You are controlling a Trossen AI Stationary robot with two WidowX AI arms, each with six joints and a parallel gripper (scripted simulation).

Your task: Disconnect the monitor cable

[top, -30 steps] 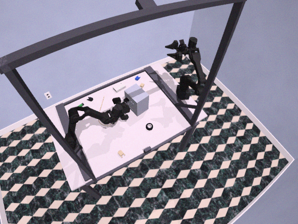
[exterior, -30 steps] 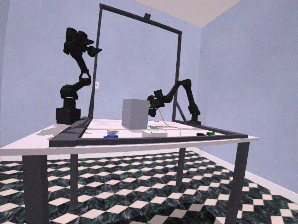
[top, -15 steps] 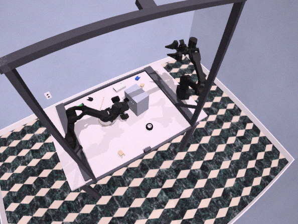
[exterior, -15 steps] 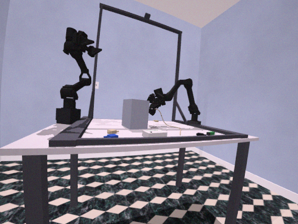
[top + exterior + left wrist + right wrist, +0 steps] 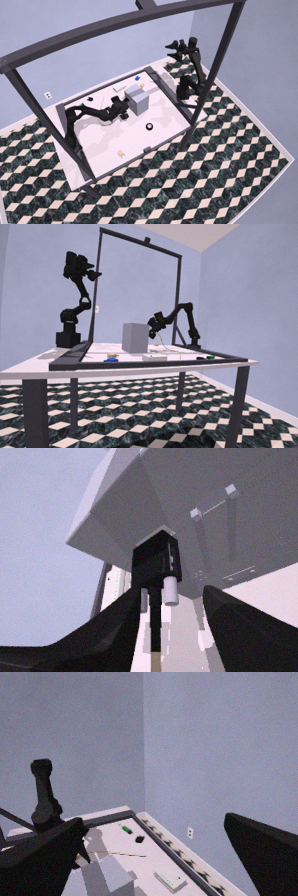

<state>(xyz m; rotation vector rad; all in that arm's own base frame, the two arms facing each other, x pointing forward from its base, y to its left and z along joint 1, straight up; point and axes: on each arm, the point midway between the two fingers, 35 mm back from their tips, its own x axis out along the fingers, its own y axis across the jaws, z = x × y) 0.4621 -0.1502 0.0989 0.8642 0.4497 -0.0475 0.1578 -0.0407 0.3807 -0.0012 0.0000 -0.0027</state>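
The grey box lies 20 mm ahead of my left hand, 130 mm to the right of it and 50 mm below it.
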